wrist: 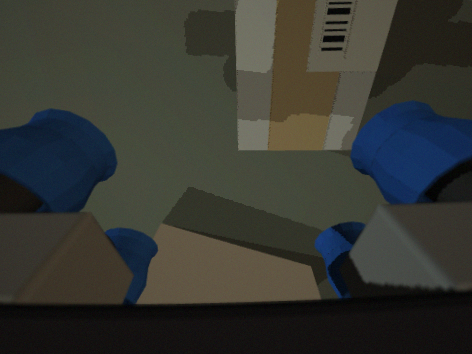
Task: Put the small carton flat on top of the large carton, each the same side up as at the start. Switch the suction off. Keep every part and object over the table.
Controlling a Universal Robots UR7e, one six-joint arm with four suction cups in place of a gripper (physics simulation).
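Places are measured from the arm's base along level axes (x ahead, y left, z up), in metres.
Pixels of known places: end effector, tool point: [235,204].
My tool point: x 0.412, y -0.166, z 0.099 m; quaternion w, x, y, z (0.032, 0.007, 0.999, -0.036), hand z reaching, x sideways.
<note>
Behind a point stands the place of what it marks.
A white carton [255,45] @(y -0.242, x 0.399, z 0.022 m) with a brown tape stripe and a barcode label shows at the upper right of centre. It runs out of the top of the view. A plain tan box surface [230,272] @(y 0.060, x 0.431, z 0.003 m) shows at the bottom centre, turned at an angle, with a dark shadow beyond its far edge. Its near part is hidden by the dark gripper body. The two are apart in this view; which is the large carton and which the small one I cannot tell. My suction gripper [236,205] @(y -0.166, x 0.412, z 0.099 m) is open, with blue cups left and right. No carton is seen held against the cups.
The grey-green table top [125,65] @(y -0.235, x 0.539, z -0.053 m) lies around and between the two boxes. Dark shadows fall on it at the upper left and upper right of the white carton. The dark gripper body covers the bottom edge of the view.
</note>
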